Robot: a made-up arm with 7 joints. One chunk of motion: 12 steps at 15 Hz.
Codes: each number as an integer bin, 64 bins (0 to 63) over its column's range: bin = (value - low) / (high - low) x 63, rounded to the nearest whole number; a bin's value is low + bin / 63 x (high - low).
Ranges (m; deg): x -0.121..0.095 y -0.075..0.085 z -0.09..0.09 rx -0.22..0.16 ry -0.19..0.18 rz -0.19..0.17
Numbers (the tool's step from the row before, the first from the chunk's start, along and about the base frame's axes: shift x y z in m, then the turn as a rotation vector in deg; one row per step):
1: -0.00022 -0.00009 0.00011 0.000 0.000 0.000
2: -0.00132 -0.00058 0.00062 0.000 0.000 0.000
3: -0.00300 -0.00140 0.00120 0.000 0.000 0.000
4: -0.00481 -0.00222 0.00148 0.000 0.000 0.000
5: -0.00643 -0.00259 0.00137 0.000 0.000 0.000
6: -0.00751 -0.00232 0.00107 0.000 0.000 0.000
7: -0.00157 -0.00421 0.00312 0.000 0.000 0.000
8: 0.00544 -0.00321 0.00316 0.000 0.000 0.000
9: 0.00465 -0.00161 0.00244 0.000 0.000 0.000
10: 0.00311 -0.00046 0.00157 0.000 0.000 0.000
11: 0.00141 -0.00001 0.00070 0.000 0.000 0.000
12: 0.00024 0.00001 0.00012 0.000 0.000 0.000
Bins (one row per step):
1: 35 29 32 36 32 33
2: 35 29 32 36 32 33
3: 34 29 32 36 32 33
4: 34 29 32 36 32 33
5: 33 29 32 36 32 33
6: 33 29 32 36 32 33
7: 35 28 33 36 32 33
8: 37 28 33 36 32 33
9: 37 29 32 36 32 33
10: 36 29 32 36 32 33
11: 36 30 32 36 32 33
12: 35 30 32 36 32 33

